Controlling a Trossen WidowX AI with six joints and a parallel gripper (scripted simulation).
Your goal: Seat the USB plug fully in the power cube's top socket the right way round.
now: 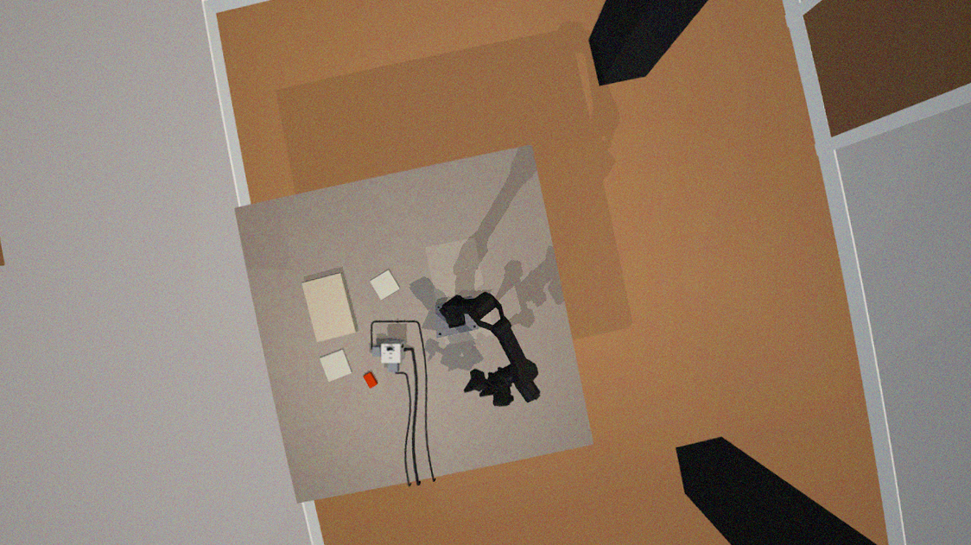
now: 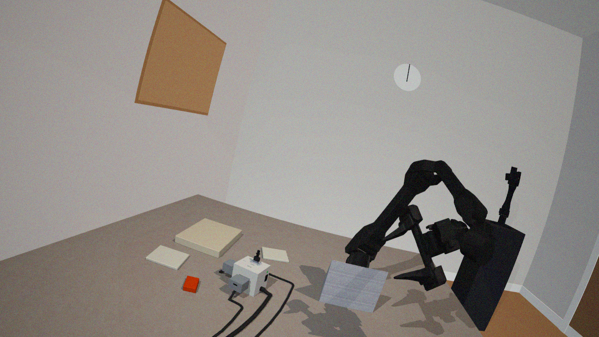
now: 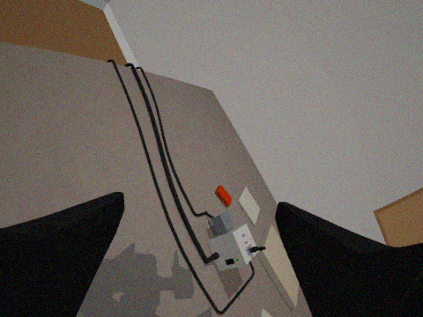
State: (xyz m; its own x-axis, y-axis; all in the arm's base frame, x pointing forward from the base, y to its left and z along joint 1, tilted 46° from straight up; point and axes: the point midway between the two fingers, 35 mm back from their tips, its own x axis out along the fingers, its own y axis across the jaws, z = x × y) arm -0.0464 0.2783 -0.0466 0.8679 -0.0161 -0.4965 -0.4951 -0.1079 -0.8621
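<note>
The black USB plug is 300 mm ahead of my gripper tip, 180 mm to the right of it and 160 mm below it. From my gripper tip the other things lie so: orange block 440 mm ahead, 60 mm to the right, 240 mm below; USB socket 300 mm ahead, 180 mm to the right, 180 mm below.
</note>
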